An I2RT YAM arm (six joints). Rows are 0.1 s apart.
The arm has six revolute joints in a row. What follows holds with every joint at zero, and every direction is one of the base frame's. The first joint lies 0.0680 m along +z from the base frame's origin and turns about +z. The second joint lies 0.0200 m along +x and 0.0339 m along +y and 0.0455 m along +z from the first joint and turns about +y. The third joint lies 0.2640 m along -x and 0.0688 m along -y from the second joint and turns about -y. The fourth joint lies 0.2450 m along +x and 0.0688 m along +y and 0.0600 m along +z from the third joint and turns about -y. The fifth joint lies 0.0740 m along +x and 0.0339 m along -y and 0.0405 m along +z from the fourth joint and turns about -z. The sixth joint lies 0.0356 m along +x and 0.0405 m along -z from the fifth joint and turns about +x. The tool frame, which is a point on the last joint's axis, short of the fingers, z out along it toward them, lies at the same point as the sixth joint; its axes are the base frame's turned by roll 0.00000, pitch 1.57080 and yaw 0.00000 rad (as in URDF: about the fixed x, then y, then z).
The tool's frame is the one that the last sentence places.
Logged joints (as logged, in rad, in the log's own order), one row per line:
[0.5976 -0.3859 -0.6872 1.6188 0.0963 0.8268]
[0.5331 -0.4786 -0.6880 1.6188 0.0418 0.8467]
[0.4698 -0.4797 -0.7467 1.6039 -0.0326 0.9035]
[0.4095 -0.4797 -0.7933 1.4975 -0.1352 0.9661]
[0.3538 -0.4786 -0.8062 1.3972 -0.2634 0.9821]
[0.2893 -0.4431 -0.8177 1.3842 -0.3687 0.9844]
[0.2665 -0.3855 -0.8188 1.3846 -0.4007 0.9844]
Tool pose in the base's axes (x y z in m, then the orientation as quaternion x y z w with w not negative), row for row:
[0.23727 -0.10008 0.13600 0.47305 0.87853 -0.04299 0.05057]
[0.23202 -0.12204 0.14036 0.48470 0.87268 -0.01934 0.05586]
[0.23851 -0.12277 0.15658 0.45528 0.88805 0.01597 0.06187]
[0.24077 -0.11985 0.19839 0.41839 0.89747 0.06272 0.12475]
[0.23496 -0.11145 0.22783 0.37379 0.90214 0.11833 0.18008]
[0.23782 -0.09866 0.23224 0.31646 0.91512 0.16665 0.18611]
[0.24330 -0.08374 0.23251 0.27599 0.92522 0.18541 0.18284]
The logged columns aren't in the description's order. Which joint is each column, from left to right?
Columns, left to right: joint 6, joint 1, joint 4, joint 2, joint 5, joint 3.
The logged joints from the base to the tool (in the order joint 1, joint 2, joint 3, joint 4, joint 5, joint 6), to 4 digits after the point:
[-0.3859 1.6188 0.8268 -0.6872 0.0963 0.5976]
[-0.4786 1.6188 0.8467 -0.6880 0.0418 0.5331]
[-0.4797 1.6039 0.9035 -0.7467 -0.0326 0.4698]
[-0.4797 1.4975 0.9661 -0.7933 -0.1352 0.4095]
[-0.4786 1.3972 0.9821 -0.8062 -0.2634 0.3538]
[-0.4431 1.3842 0.9844 -0.8177 -0.3687 0.2893]
[-0.3855 1.3846 0.9844 -0.8188 -0.4007 0.2665]

